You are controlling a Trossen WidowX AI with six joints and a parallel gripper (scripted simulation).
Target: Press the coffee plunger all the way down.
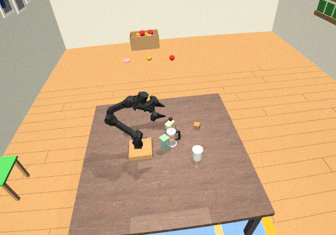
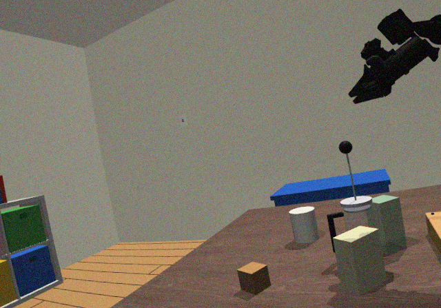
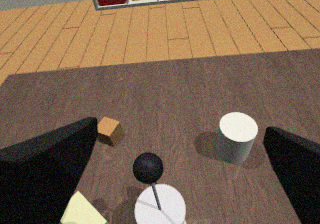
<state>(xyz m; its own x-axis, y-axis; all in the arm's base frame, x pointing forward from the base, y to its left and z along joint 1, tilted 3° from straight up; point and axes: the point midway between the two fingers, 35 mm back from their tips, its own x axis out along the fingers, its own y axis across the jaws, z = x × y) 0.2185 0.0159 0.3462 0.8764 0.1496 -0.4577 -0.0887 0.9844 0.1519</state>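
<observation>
Now: the coffee press 50 mm ahead of my gripper tip, 50 mm to the left of it and 250 mm below it. The rest, counted from my gripper tip: pale green box (20 mm behind, 10 mm to the right, 320 mm below); small orange cube (250 mm ahead, 220 mm to the left, 360 mm below); pale yellow box (10 mm ahead, 170 mm to the left, 330 mm below).
</observation>
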